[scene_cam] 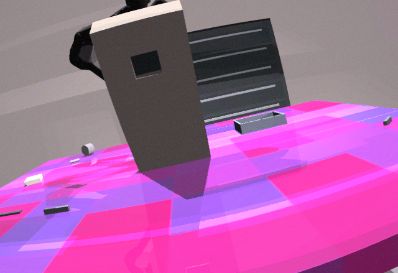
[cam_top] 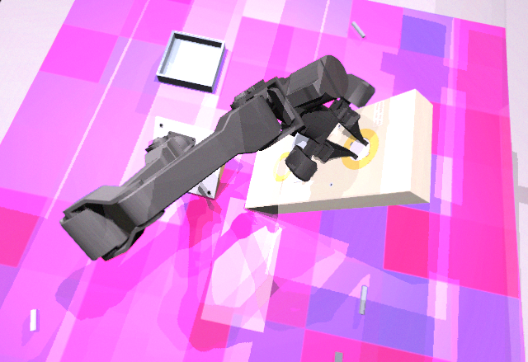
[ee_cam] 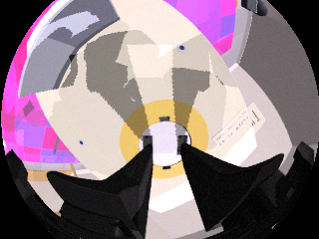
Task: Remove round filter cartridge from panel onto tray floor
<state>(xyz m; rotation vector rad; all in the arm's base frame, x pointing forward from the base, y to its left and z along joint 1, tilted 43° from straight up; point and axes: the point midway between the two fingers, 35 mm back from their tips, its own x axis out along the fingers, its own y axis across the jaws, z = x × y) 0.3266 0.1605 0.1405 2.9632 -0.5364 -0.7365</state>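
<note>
The round filter cartridge lies 20 mm ahead of my gripper tip and 10 mm below it. Round my gripper tip: service panel (30 mm behind, 90 mm below); tray (440 mm behind, 250 mm to the left, 260 mm below).
</note>
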